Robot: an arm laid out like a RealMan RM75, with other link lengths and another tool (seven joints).
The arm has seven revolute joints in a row. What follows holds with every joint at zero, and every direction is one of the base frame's. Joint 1 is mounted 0.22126 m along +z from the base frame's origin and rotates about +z. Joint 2 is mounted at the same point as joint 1 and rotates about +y. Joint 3 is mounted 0.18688 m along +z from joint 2 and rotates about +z. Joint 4 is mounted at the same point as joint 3 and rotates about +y. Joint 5 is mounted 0.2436 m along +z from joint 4 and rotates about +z. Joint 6 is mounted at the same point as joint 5 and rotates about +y. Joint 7 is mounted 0.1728 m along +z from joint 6 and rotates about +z. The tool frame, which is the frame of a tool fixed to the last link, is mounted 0.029 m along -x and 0.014 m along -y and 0.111 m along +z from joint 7; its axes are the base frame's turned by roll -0.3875, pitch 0 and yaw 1.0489 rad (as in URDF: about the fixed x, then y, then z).
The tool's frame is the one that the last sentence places.
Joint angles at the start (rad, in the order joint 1, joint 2, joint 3, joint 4, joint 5, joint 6, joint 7): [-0.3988 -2.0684 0.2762 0.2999 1.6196 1.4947 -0.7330]
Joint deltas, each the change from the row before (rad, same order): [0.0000 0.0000 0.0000 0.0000 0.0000 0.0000 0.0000]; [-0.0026 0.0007 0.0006 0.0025 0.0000 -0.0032 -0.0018]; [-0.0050 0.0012 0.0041 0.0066 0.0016 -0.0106 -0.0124]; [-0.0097 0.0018 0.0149 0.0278 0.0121 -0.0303 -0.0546]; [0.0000 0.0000 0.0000 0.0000 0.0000 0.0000 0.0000]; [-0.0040 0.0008 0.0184 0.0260 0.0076 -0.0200 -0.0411]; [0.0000 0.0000 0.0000 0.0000 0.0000 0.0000 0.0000]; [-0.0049 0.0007 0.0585 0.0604 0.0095 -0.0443 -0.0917]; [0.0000 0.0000 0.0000 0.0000 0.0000 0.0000 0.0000]
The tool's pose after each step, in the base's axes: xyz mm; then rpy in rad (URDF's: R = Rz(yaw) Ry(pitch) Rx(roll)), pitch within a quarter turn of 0, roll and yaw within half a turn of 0. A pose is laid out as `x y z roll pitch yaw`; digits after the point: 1 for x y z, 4 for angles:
-268.5 424.8 -17.6 -2.2656 0.1162 -0.5029
-268.4 426.0 -16.9 -2.2667 0.1184 -0.5030
-269.0 428.4 -16.8 -2.2734 0.1170 -0.4990
-272.1 433.6 -17.5 -2.3003 0.1025 -0.4820
-272.1 433.6 -17.5 -2.3003 0.1025 -0.4820
-274.1 436.7 -17.7 -2.3231 0.0958 -0.4723
-274.1 436.7 -17.7 -2.3231 0.0958 -0.4723
-277.1 442.9 -19.3 -2.3772 0.0845 -0.4529
-277.1 442.9 -19.3 -2.3772 0.0845 -0.4529

